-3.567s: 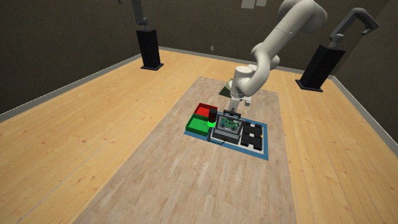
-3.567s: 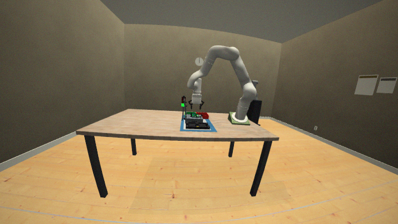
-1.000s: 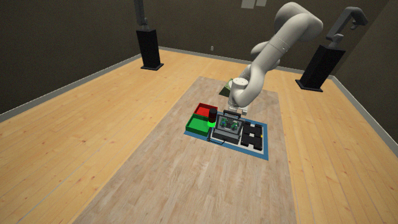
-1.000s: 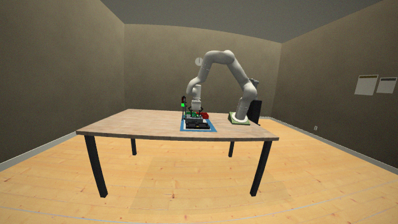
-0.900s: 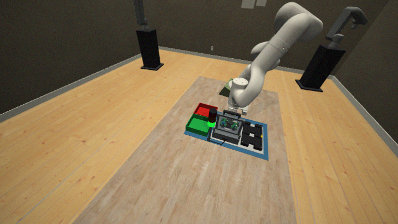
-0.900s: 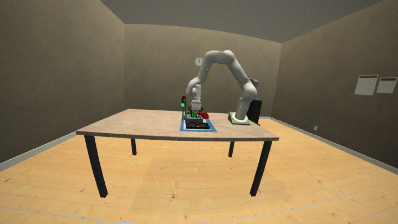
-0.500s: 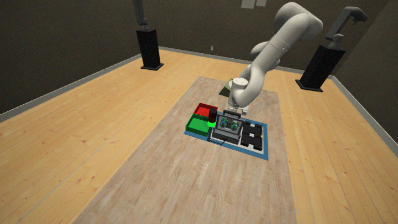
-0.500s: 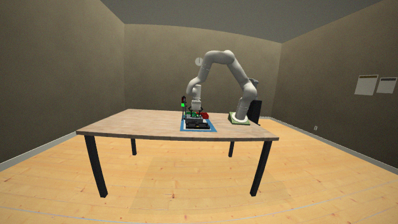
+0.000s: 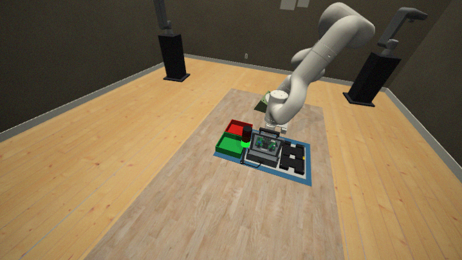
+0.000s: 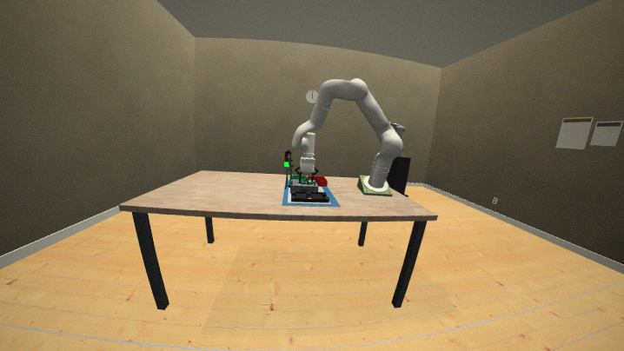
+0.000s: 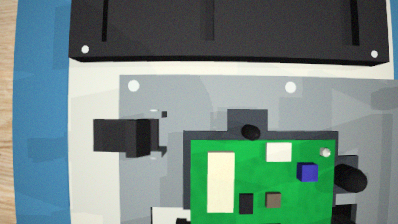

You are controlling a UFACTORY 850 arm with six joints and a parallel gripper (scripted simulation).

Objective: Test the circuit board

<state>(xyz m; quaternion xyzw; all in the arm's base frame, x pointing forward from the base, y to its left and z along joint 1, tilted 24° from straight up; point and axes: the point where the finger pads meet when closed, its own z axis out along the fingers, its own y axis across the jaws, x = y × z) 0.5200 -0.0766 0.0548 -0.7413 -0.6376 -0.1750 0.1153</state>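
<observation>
The green circuit board lies 10 mm below my hand. The rest, counted from my hand: small black part (50 mm behind, 70 mm to the left, 10 mm above); green bin (20 mm ahead, 200 mm to the right, 70 mm below); tester lid (110 mm ahead, 10 mm to the right, 100 mm above).
</observation>
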